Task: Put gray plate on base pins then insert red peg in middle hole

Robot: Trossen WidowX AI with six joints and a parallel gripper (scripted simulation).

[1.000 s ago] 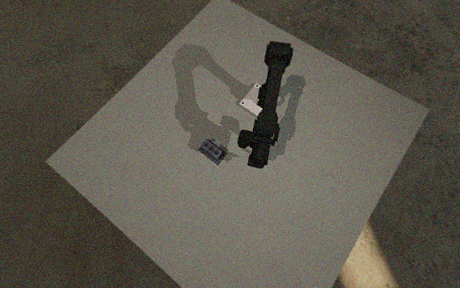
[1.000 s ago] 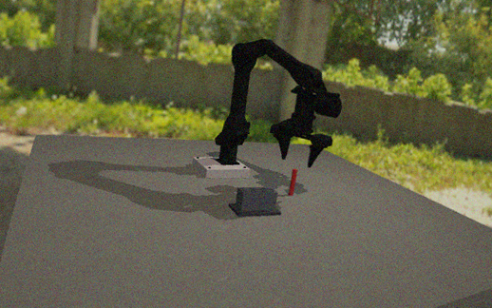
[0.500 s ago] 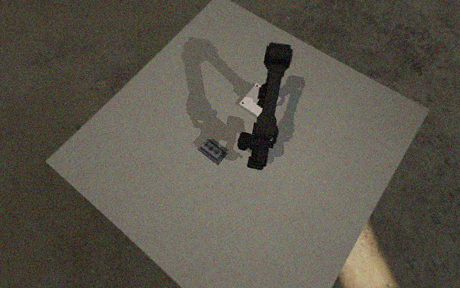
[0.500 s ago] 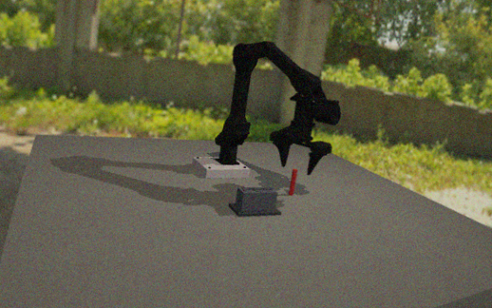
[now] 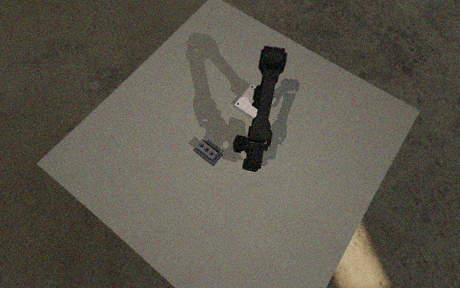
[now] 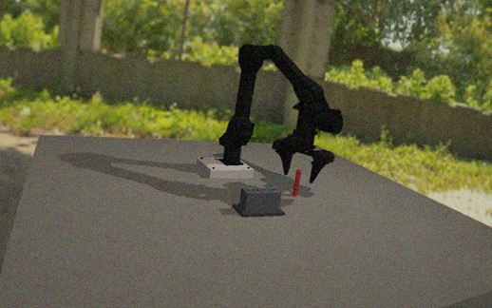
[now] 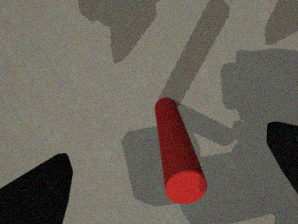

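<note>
My gripper tip is now 10 mm above the red peg. Round my gripper tip: gray plate 180 mm to the right, 100 mm ahead, 10 mm below.
</note>
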